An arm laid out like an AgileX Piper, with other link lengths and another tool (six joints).
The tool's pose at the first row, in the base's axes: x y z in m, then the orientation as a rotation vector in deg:
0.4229 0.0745 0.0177 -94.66 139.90 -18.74
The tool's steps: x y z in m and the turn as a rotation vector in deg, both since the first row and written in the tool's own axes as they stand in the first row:
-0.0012 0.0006 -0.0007 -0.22 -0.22 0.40
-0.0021 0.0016 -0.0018 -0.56 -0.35 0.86
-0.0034 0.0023 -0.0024 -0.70 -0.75 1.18
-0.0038 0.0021 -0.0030 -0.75 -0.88 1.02
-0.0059 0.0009 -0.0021 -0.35 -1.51 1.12
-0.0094 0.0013 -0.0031 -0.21 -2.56 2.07
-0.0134 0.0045 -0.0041 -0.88 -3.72 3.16
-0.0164 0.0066 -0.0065 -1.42 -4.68 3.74
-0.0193 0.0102 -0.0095 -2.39 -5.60 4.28
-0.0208 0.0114 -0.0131 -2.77 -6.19 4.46
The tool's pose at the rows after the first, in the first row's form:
0.4226 0.0759 0.0182 -94.19 140.16 -18.23
0.4218 0.0772 0.0190 -93.70 140.60 -17.65
0.4215 0.0787 0.0194 -93.25 140.62 -17.08
0.4216 0.0790 0.0201 -93.45 140.44 -16.93
0.4237 0.0805 0.0196 -93.02 139.83 -16.82
0.4244 0.0840 0.0205 -91.51 139.67 -15.91
0.4227 0.0889 0.0207 -90.10 139.96 -13.96
0.4213 0.0927 0.0225 -89.34 139.94 -12.41
0.4184 0.0969 0.0244 -88.78 140.14 -10.41
0.4169 0.0990 0.0276 -88.54 140.01 -9.43

